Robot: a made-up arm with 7 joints. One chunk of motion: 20 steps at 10 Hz.
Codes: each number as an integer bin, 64 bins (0 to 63) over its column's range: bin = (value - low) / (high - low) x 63, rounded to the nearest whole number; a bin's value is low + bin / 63 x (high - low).
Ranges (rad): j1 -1.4..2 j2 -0.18..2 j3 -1.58..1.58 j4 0..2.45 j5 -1.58..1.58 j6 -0.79..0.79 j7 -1.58..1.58
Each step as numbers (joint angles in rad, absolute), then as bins.
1 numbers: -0.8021 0.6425 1.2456 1.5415 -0.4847 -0.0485 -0.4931
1 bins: 11 24 56 40 22 30 22
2 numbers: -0.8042 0.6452 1.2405 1.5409 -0.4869 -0.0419 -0.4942
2 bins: 11 24 56 40 22 30 22
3 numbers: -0.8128 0.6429 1.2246 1.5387 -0.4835 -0.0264 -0.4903
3 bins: 11 24 56 40 22 30 22
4 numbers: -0.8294 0.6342 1.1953 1.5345 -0.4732 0.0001 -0.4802
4 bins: 11 24 55 39 22 32 22
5 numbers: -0.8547 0.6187 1.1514 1.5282 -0.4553 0.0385 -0.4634
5 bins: 10 23 54 39 22 33 22
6 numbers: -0.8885 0.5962 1.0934 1.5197 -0.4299 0.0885 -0.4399
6 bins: 9 22 53 39 23 35 23
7 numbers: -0.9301 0.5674 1.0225 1.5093 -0.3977 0.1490 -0.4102
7 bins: 9 22 52 39 24 37 23
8 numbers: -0.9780 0.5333 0.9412 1.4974 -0.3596 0.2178 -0.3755
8 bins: 8 21 50 39 24 40 24
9 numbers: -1.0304 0.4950 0.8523 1.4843 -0.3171 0.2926 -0.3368
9 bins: 7 20 48 38 25 43 25
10 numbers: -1.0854 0.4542 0.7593 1.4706 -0.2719 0.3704 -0.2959
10 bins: 6 18 47 38 26 46 26
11 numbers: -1.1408 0.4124 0.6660 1.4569 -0.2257 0.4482 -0.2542
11 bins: 5 17 45 37 27 49 26
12 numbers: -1.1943 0.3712 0.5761 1.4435 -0.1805 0.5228 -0.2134
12 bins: 4 16 43 37 28 52 27
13 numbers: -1.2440 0.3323 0.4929 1.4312 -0.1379 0.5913 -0.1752
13 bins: 3 15 41 37 29 55 28
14 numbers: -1.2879 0.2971 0.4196 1.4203 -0.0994 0.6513 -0.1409
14 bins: 2 14 40 37 30 57 29
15 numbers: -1.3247 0.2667 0.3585 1.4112 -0.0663 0.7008 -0.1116
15 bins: 1 13 39 36 30 59 29
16 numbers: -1.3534 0.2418 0.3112 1.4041 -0.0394 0.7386 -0.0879
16 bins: 1 12 38 36 31 61 30
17 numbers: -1.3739 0.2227 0.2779 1.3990 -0.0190 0.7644 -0.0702
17 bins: 0 12 37 36 31 62 30
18 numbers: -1.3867 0.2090 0.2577 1.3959 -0.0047 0.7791 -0.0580
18 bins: 0 11 37 36 31 63 30
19 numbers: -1.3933 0.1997 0.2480 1.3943 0.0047 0.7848 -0.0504
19 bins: 0 11 36 36 32 63 30
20 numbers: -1.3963 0.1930 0.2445 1.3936 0.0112 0.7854 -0.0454
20 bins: 0 11 36 36 32 63 31
